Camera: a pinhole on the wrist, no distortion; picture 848 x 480 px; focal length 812.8 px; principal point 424.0 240.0 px. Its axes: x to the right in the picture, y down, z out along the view. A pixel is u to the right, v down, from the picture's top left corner.
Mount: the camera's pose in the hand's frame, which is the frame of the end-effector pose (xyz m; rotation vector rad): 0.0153 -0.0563 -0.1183 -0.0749 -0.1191 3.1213
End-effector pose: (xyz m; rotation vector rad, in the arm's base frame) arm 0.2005 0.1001 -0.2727 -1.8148 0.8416 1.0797
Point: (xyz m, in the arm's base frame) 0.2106 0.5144 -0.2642
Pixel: 497 392
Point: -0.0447 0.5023 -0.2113
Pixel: 712 71
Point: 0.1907 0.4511 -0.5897
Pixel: 27 141
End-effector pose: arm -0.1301 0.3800 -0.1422 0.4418 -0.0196 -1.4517
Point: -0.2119 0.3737 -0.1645
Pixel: 478 367
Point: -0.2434 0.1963 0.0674
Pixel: 190 169
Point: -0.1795 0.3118 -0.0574
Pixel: 307 62
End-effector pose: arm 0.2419 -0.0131 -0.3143 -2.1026 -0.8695 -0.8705
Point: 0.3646 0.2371 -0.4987
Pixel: 411 34
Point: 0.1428 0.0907 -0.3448
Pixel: 640 462
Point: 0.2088 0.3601 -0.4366
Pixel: 403 399
